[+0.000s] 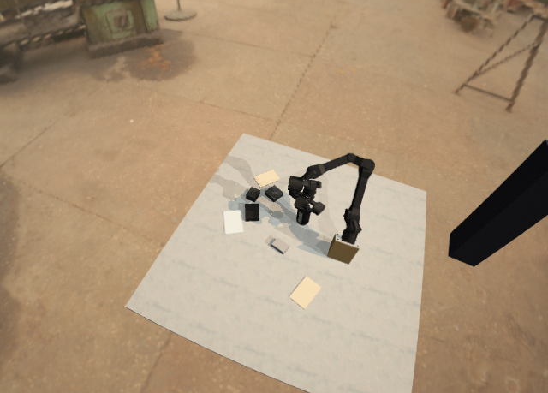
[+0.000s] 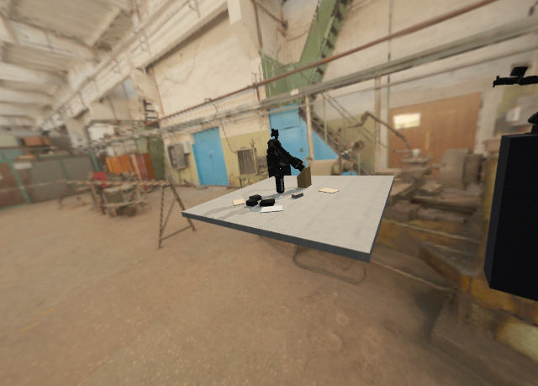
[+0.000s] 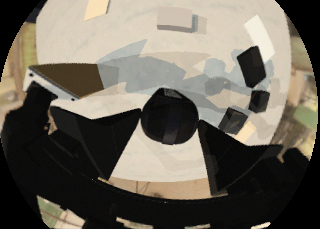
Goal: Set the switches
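The grey block is 18 cm to the left of my gripper tip, 12 cm below it and 4 cm ahead of it. The rest, counted from my gripper tip: dark grey module (21 cm ahead, 12 cm below, 11 cm to the right); then white card (33 cm ahead, 16 cm to the left, 13 cm below); then black module (26 cm ahead, 12 cm below, 7 cm to the left).
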